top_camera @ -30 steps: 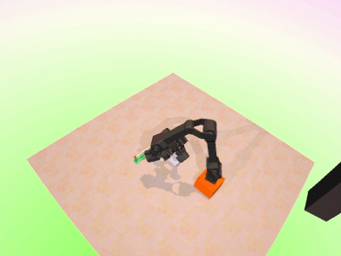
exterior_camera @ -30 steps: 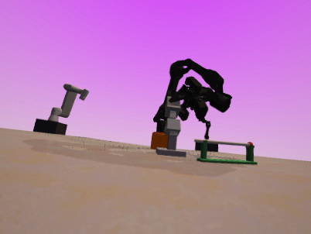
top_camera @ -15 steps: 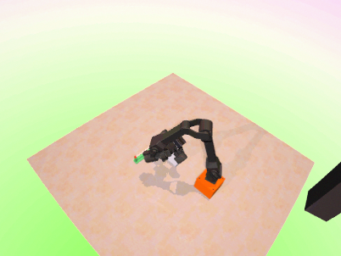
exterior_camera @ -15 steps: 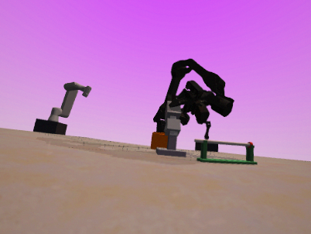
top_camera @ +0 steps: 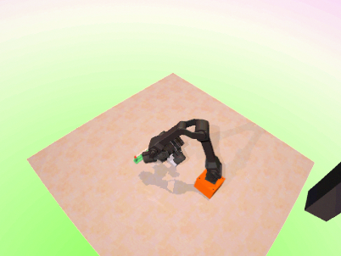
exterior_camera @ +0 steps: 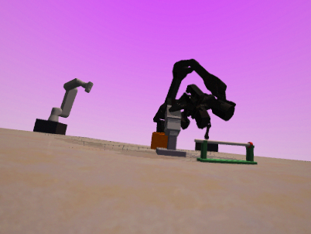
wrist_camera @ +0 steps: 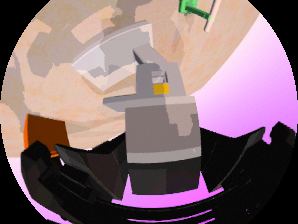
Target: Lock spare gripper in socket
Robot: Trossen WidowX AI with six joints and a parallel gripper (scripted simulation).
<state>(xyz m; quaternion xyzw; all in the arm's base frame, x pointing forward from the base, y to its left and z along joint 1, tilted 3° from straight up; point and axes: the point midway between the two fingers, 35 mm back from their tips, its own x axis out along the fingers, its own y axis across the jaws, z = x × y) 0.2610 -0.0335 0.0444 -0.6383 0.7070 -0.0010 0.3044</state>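
Now: the spare gripper 20 mm to the left of my gripper tip. From my gripper tip the other things lie so: green cradle (150 mm ahead, 110 mm to the left, 100 mm below); grey mount (10 mm ahead, 20 mm to the left, 70 mm below).
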